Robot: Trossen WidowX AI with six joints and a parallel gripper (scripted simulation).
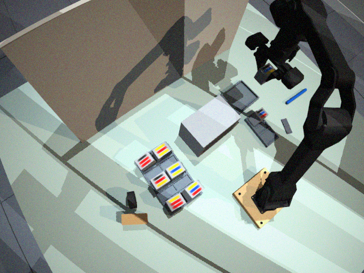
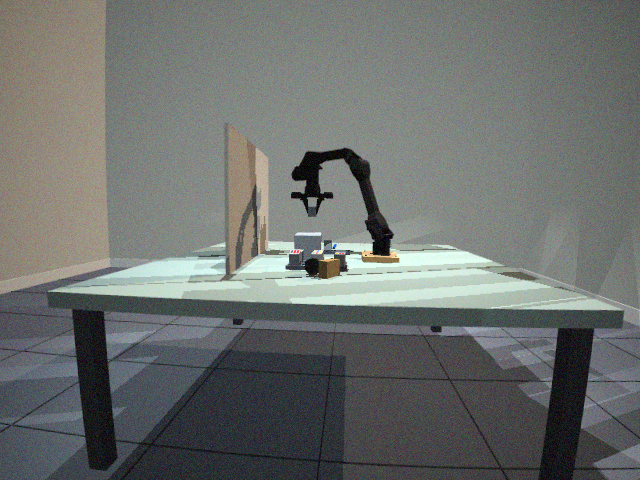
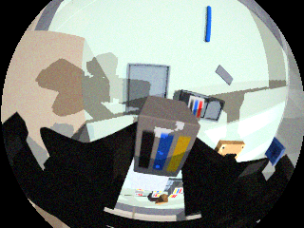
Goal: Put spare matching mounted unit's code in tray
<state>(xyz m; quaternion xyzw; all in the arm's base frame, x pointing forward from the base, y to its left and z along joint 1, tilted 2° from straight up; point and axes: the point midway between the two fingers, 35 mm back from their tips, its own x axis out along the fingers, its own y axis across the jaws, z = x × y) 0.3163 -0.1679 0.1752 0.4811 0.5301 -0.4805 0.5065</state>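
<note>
Now: the dark tray 3 cm ahead of my gripper tip and 17 cm below it. Also, from my gripper tip: dark rack (11 cm behind, 1 cm to the left, 17 cm below); then grey box (2 cm behind, 20 cm to the left, 12 cm below); then blue pen (8 cm behind, 23 cm to the right, 17 cm below).
</note>
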